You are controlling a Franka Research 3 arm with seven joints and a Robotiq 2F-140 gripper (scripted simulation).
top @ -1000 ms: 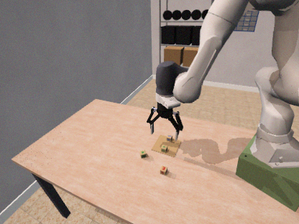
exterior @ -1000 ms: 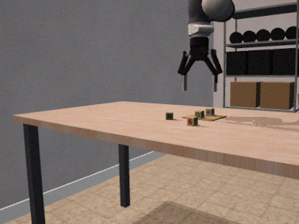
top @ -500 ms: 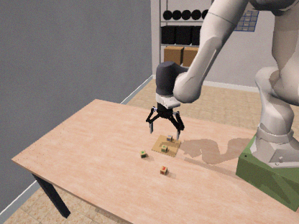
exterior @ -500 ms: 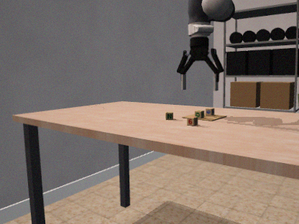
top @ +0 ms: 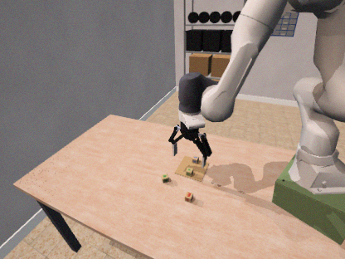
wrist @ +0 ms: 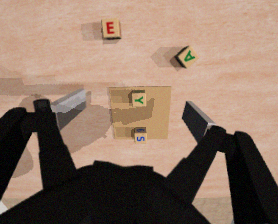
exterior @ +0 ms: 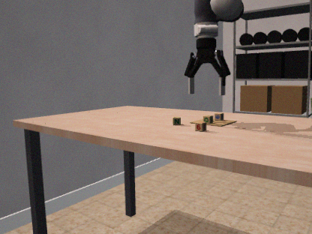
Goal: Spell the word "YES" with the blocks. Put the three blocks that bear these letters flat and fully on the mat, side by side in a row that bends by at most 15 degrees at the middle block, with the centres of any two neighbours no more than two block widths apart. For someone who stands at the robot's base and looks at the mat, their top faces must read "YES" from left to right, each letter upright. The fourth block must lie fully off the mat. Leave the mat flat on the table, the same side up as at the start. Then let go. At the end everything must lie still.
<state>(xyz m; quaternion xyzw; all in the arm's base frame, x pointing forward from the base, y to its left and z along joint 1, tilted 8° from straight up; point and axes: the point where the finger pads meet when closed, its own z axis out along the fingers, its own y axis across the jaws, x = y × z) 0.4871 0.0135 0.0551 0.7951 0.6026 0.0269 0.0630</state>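
Now: the E block 3 cm behind my hand, 12 cm to the left of it and 11 cm below it. Also, from my hand: green N block (11 cm ahead, 4 cm to the left, 11 cm below); Y block (2 cm to the right, 11 cm below); tan mat (1 cm behind, 7 cm to the right, 13 cm below).
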